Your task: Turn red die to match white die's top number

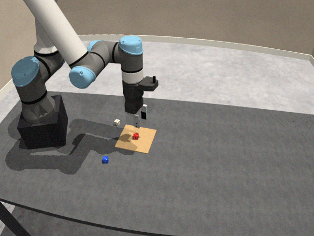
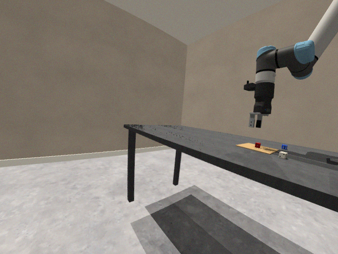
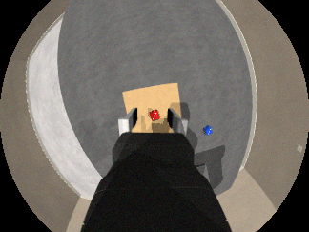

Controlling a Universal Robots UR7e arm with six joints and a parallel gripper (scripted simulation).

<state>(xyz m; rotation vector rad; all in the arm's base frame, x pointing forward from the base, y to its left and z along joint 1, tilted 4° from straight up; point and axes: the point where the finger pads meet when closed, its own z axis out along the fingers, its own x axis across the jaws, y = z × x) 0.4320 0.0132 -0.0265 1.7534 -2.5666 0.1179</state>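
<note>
The red die lies 20 mm behind my hand and 90 mm below it. The rest, counted from my hand: blue die 130 mm behind, 130 mm to the right, 100 mm below; then white die 120 mm behind, 90 mm to the left, 100 mm below; then tan mat 20 mm behind, 110 mm below.
</note>
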